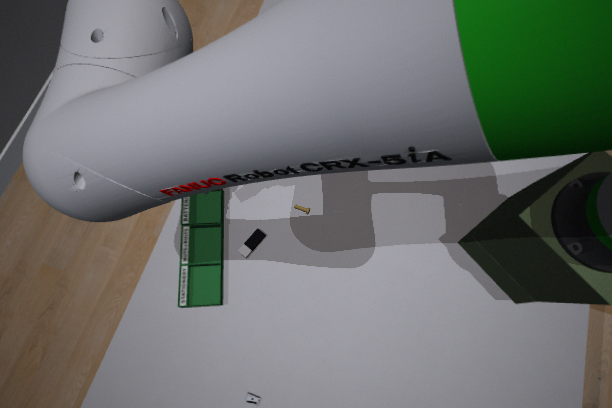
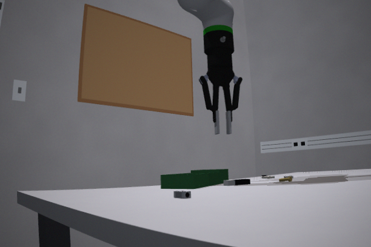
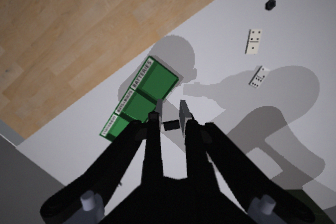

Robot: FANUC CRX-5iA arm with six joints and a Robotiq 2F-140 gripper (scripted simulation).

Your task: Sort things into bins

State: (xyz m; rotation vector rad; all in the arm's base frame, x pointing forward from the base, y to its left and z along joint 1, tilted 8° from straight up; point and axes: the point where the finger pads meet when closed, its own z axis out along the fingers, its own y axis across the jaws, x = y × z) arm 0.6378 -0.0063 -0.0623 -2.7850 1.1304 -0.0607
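Right now the black nut is 27 cm to the right of my hand and 17 cm below it. Round my hand: brass bolt (18 cm behind, 2 cm to the right, 17 cm below); grey sharpener (15 cm behind, 38 cm to the left, 17 cm below); black-and-white eraser (8 cm behind, 8 cm to the left, 17 cm below).
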